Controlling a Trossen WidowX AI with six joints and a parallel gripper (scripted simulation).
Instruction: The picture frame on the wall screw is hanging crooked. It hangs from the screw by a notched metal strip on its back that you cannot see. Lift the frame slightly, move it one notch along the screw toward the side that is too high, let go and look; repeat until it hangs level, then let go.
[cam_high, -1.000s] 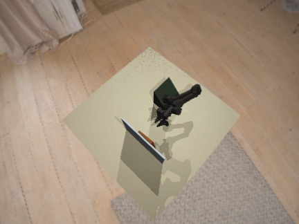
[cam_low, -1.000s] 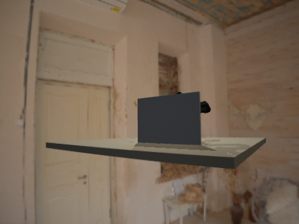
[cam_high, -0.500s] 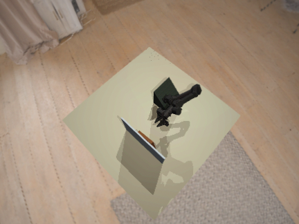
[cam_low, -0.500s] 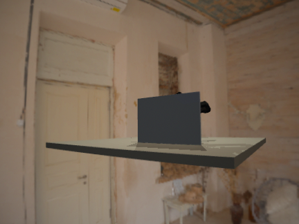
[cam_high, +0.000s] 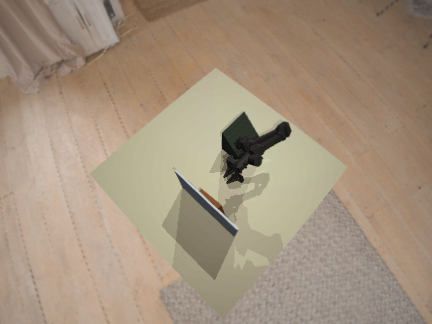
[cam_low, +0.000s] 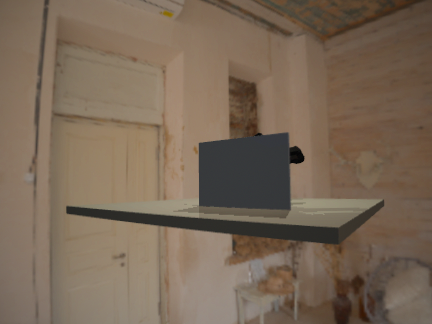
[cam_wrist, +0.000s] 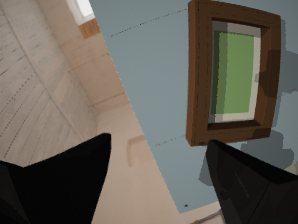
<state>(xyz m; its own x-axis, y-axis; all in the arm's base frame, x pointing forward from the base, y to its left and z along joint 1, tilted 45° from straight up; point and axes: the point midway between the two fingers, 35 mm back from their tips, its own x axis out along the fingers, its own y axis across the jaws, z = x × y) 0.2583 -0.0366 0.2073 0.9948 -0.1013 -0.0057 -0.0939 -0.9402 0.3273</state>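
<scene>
The picture frame lies 14 cm ahead of my gripper tip, 1 cm to the left of it and 11 cm below it. The rest, counted from my gripper tip: grey-blue wall panel: 15 cm ahead, 1 cm to the right, 12 cm below.
</scene>
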